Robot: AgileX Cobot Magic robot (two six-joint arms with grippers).
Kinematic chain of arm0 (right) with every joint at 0, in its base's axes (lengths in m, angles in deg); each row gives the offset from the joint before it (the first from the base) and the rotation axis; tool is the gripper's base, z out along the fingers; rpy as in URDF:
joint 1: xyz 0 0 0.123 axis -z
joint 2: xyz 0 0 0 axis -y
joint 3: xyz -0.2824 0 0.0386 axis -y
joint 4: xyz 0.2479 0 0.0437 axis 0.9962 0 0.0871
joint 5: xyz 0 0 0 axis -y
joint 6: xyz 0.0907 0 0.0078 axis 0.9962 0 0.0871
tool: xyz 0 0 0 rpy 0 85 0
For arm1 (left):
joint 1: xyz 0 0 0.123 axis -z
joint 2: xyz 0 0 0 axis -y
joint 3: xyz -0.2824 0 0.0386 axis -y
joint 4: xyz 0.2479 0 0.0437 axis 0.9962 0 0.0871
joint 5: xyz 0 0 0 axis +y
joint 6: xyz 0.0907 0 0.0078 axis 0.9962 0 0.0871
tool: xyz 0 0 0 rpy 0 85 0
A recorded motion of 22 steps. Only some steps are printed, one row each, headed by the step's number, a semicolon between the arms.
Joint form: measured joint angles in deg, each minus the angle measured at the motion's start. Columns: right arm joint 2, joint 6, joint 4, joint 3, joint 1, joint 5; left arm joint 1, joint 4, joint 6, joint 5, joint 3, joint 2.
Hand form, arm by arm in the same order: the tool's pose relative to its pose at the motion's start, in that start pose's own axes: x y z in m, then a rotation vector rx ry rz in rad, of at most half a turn. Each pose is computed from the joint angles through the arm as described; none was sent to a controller.
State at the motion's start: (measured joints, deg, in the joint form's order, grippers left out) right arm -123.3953 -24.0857 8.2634 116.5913 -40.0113 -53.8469; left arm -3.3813 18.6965 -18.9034 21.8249 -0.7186 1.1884
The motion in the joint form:
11: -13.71 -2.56 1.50 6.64 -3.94 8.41; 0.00 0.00 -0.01 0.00 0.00 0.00
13: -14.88 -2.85 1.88 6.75 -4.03 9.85; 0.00 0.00 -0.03 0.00 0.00 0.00
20: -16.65 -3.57 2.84 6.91 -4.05 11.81; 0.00 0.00 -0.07 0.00 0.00 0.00
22: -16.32 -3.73 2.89 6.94 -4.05 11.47; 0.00 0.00 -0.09 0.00 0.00 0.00
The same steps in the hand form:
11: -0.0007 0.0278 0.0954 -0.0358 -0.0327 -0.0687; 0.0000 0.0000 0.0000 0.0000 0.0000 -0.0002
13: 0.0015 0.0287 0.1048 -0.0360 -0.0401 -0.0679; 0.0000 0.0000 0.0000 0.0000 0.0000 -0.0005
20: 0.0056 0.0295 0.1189 -0.0403 -0.0493 -0.0649; 0.0000 0.0000 0.0000 0.0000 0.0000 -0.0012
22: 0.0044 0.0296 0.1161 -0.0415 -0.0502 -0.0679; 0.0000 0.0000 0.0000 0.0000 0.0000 -0.0016

